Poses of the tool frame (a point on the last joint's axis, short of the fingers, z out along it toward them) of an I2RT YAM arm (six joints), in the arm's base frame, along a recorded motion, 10 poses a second.
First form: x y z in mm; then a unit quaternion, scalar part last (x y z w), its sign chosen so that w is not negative.
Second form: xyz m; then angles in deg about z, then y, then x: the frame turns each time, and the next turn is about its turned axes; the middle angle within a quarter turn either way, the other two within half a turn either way. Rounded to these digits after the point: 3 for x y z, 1 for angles.
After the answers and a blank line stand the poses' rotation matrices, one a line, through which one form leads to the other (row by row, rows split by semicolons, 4 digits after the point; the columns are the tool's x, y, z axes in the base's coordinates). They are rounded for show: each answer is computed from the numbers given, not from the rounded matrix.
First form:
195, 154, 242, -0.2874, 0.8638, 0.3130, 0.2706
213, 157, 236, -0.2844, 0.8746, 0.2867, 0.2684
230, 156, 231, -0.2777, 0.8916, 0.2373, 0.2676
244, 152, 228, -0.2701, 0.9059, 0.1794, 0.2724
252, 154, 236, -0.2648, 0.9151, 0.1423, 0.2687
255, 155, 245, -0.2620, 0.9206, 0.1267, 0.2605
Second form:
0.195, 0.154, 0.242, -154.6, 40.3, 149.6
0.213, 0.157, 0.236, -153.7, 39.2, 153.2
0.230, 0.156, 0.231, -152.3, 37.5, 159.8
0.244, 0.152, 0.228, -151.0, 36.2, 167.3
0.252, 0.154, 0.236, -150.3, 34.6, 171.8
0.255, 0.155, 0.245, -150.2, 33.1, 173.4

-0.6883 -0.6659 0.2876; -0.3271 0.6388 0.6963; -0.6474 0.3852 -0.6576
-0.6942 -0.6513 0.3064; -0.3436 0.6739 0.6541; -0.6325 0.3488 -0.6915
-0.7025 -0.6222 0.3454; -0.3682 0.7331 0.5718; -0.6090 0.2745 -0.7442
-0.7057 -0.5871 0.3966; -0.3916 0.7897 0.4722; -0.5904 0.1779 -0.7872
-0.7154 -0.5611 0.4164; -0.4082 0.8193 0.4028; -0.5672 0.1181 -0.8151
-0.7270 -0.5484 0.4132; -0.4164 0.8306 0.3698; -0.5460 0.0968 -0.8322

